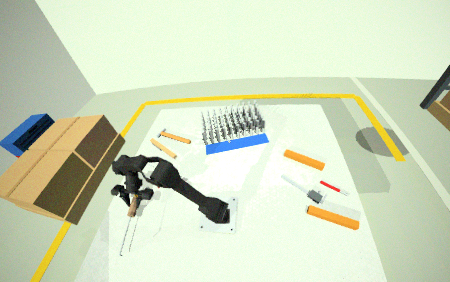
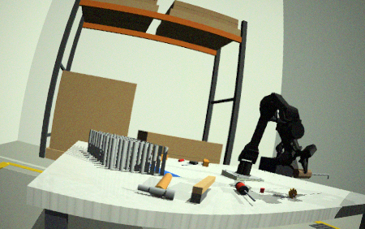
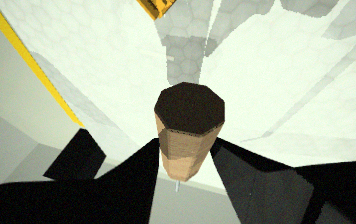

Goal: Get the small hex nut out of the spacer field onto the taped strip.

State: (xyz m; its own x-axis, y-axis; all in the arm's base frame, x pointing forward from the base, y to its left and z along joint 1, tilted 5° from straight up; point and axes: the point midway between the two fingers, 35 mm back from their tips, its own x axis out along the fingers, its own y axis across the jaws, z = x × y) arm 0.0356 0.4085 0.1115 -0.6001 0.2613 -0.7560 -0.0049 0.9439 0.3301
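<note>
My gripper tip is now 110 mm past the tool with thin metal rod and 10 mm above it. Round my gripper tip: tiny red piece 150 mm ahead, 60 mm to the right, 70 mm below; then red screwdriver 80 mm ahead, 990 mm to the right, 70 mm below; then blue taped strip 440 mm ahead, 490 mm to the right, 80 mm below.
</note>
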